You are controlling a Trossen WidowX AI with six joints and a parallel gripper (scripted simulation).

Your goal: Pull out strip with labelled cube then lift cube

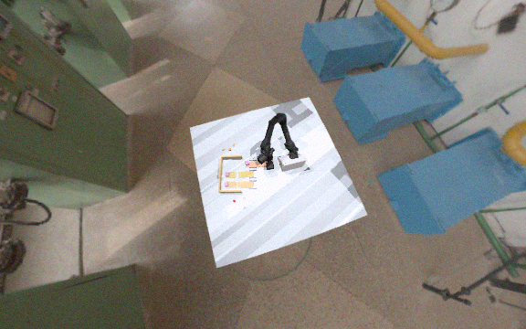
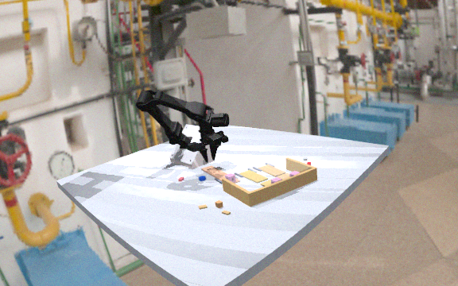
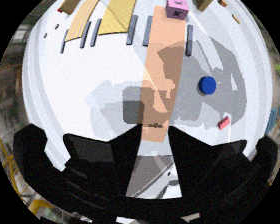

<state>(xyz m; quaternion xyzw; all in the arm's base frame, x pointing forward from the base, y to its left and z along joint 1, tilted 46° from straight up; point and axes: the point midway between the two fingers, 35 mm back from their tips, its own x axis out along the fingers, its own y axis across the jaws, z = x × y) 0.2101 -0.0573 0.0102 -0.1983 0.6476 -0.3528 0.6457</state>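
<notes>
Now: the small blue piece 100 mm to the right of my gripper tip, 40 mm below it and 40 mm ahead of it. From my gripper tip the other things lie so: pink piece: 150 mm to the right, 40 mm below, 40 mm behind.
</notes>
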